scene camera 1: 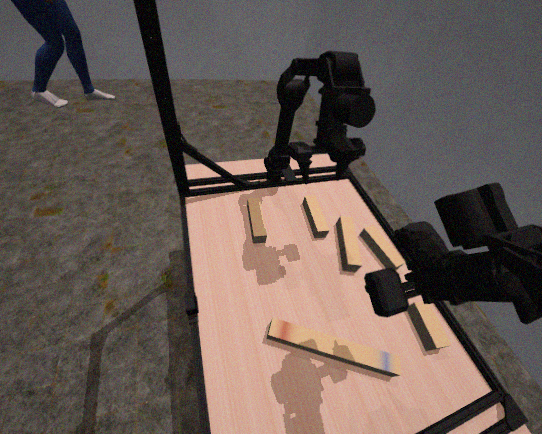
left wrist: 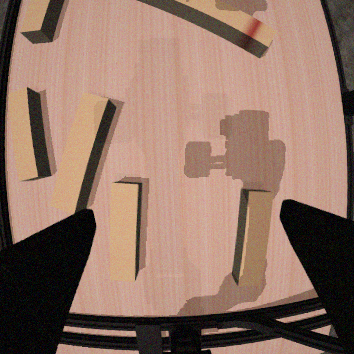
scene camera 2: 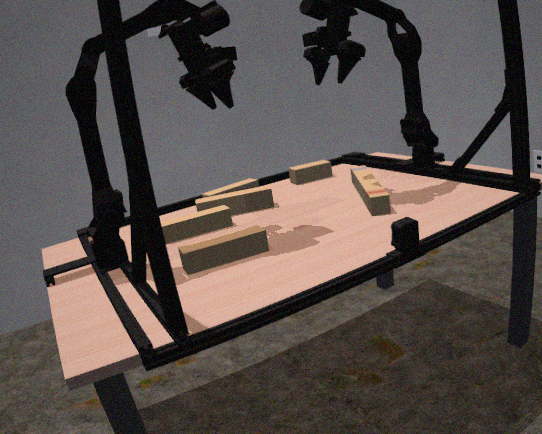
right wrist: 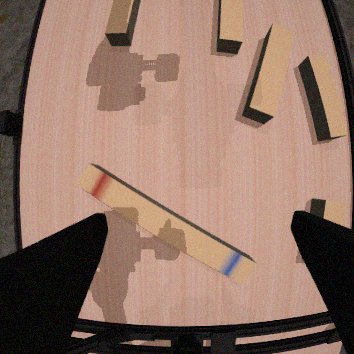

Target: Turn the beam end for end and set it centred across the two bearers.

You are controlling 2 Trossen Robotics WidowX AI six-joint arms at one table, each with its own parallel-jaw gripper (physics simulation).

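Frame: origin at the left arm's base, x up, y left, z back, level; millimetres.
Where they show: left gripper, fingertip midpoint: (scene camera 1: 321,182) (left wrist: 188,214) (scene camera 2: 222,108); right gripper, fingertip midpoint: (scene camera 2: 328,84) (right wrist: 201,222); left arm's base, link origin: (scene camera 1: 273,177) (left wrist: 184,336) (scene camera 2: 112,265); right arm's base, link origin: (scene camera 2: 424,166) (right wrist: 186,346).
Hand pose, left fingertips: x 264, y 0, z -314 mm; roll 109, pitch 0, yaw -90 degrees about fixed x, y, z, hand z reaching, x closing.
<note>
Things, the pixels of their top centre, and the offset from my left fingertips.
- beam, top centre: (right wrist: 165,225) (scene camera 2: 367,179) (scene camera 1: 335,345) dx -239, dy -36, dz -341 mm
- long block, top centre: (left wrist: 76,152) (right wrist: 274,64) (scene camera 2: 232,194) (scene camera 1: 350,238) dx -233, dy +164, dz -56 mm
- slanted block, top centre: (left wrist: 20,132) (right wrist: 328,93) (scene camera 2: 230,186) (scene camera 1: 384,244) dx -239, dy +279, dz -101 mm
- short block, top centre: (right wrist: 331,234) (left wrist: 37,5) (scene camera 2: 309,164) (scene camera 1: 432,322) dx -236, dy +268, dz -368 mm
The beam (scene camera 1: 305,337) (scene camera 2: 369,189) (left wrist: 235,22) (right wrist: 165,220) lies flat and slanted on the table, red band at the left end and blue at the right in scene camera 1. Two nearly parallel plain blocks, seemingly the bearers, lie apart from it: one (scene camera 1: 256,220) (scene camera 2: 225,250) (left wrist: 256,235) (right wrist: 121,17) is shaded, the other (scene camera 1: 314,216) (scene camera 2: 197,222) (left wrist: 125,230) (right wrist: 231,20) is beside it. My left gripper (scene camera 2: 223,106) (left wrist: 188,214) is open and empty, high above these blocks. My right gripper (scene camera 2: 330,82) (right wrist: 201,222) is open and empty, high above the beam.
Three more plain blocks lie along the far edge in scene camera 2: one long block (scene camera 1: 347,245) (scene camera 2: 235,201) (left wrist: 82,150) (right wrist: 272,70), one slanted block (scene camera 1: 381,247) (left wrist: 25,135) (right wrist: 325,95) and one short block (scene camera 1: 427,327) (scene camera 2: 310,172) (left wrist: 40,17). Black rails edge the table.
</note>
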